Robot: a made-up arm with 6 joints.
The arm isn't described. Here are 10 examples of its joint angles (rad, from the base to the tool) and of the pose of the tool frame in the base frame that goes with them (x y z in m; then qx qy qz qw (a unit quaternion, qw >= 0)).
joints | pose
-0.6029 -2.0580 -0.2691 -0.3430 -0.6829 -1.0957 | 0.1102 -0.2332 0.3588 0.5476 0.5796 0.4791 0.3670
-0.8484 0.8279 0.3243 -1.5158 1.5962 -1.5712 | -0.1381 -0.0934 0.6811 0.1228 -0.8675 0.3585 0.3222
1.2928 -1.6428 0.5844 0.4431 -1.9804 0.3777 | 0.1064 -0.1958 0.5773 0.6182 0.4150 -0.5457 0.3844
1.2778 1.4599 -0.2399 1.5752 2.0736 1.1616 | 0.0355 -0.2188 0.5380 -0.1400 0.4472 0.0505 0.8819
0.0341 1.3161 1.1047 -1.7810 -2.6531 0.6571 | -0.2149 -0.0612 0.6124 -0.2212 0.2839 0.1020 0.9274
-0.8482 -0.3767 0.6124 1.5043 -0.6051 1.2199 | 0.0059 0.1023 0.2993 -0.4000 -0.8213 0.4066 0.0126
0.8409 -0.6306 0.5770 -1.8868 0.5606 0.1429 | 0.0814 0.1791 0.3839 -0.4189 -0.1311 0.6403 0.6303
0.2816 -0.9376 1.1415 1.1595 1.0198 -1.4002 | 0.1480 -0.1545 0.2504 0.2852 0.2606 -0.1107 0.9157
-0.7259 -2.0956 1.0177 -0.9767 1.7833 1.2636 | 0.0583 -0.3611 0.4971 -0.0143 -0.8435 0.1309 0.5207
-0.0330 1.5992 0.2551 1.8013 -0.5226 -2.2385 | 0.1024 -0.2513 0.3119 0.0564 -0.6955 -0.0485 0.7147
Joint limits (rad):
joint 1: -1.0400..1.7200
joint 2: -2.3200..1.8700
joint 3: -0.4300..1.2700
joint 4: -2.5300..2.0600
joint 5: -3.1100..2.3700
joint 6: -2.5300..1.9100
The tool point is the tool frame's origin. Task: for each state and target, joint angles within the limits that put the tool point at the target. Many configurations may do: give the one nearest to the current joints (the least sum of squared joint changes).
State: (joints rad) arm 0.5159 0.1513 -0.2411 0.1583 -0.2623 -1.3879
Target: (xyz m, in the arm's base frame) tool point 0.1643 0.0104 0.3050
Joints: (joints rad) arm 0.8573 0.1479 0.0350 -0.2883 -1.0332 -1.9815
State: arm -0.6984 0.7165 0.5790 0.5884 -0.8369 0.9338
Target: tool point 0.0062 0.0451 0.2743
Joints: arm -0.3369 0.5253 0.3912 0.8095 -0.8507 0.7613
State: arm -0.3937 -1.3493 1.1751 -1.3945 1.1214 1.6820
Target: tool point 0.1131 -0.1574 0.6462
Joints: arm -0.2601 -1.1571 0.9164 -1.2099 1.5940 1.7700
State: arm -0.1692 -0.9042 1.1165 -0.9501 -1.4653 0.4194
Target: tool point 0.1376 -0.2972 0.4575
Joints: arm -0.4197 -1.3509 0.9955 -0.1391 -1.1169 -0.0881
